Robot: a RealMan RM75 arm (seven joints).
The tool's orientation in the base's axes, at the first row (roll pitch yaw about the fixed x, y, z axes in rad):
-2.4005, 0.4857, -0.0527
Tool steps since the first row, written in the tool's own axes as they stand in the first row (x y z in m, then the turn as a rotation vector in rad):
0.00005, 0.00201, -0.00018, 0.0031, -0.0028, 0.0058
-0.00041, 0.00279, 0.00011, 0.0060, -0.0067, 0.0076
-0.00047, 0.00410, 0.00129, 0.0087, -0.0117, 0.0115
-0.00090, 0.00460, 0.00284, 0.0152, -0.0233, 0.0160
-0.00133, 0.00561, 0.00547, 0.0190, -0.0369, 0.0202
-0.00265, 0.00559, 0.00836, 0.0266, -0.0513, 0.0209
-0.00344, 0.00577, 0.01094, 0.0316, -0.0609, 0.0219
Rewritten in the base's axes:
-0.00061, -0.00157, -0.00111, 0.0019, 0.0059, -0.0036
-0.00138, -0.00191, -0.00155, 0.0053, 0.0098, -0.0038
-0.00226, -0.00204, -0.00307, 0.0083, 0.0160, -0.0046
-0.00330, -0.00130, -0.00418, 0.0167, 0.0271, -0.0036
-0.00484, -0.00019, -0.00630, 0.0236, 0.0397, 0.0000
-0.00689, 0.00189, -0.00755, 0.0352, 0.0502, 0.0046
-0.00845, 0.00358, -0.00898, 0.0427, 0.0575, 0.0073

